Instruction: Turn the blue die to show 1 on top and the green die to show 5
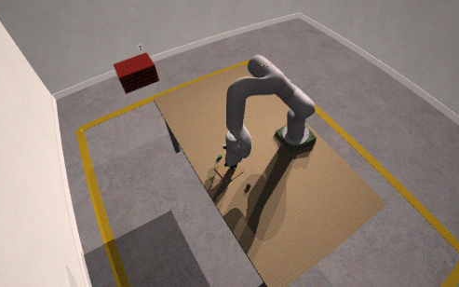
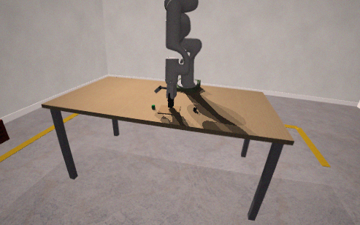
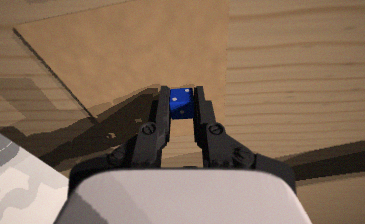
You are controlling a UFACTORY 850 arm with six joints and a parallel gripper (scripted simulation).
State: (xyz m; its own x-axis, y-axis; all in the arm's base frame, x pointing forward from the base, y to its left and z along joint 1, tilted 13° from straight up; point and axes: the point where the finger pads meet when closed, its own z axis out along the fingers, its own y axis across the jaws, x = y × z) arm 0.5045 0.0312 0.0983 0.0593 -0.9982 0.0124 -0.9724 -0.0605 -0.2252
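My hand is 10 mm above the blue die. Round my hand: mat: 30 mm below, 30 mm ahead; then black die: 170 mm to the left, 30 mm behind, 20 mm below; then green die: 110 mm to the right, 40 mm ahead, 20 mm below.
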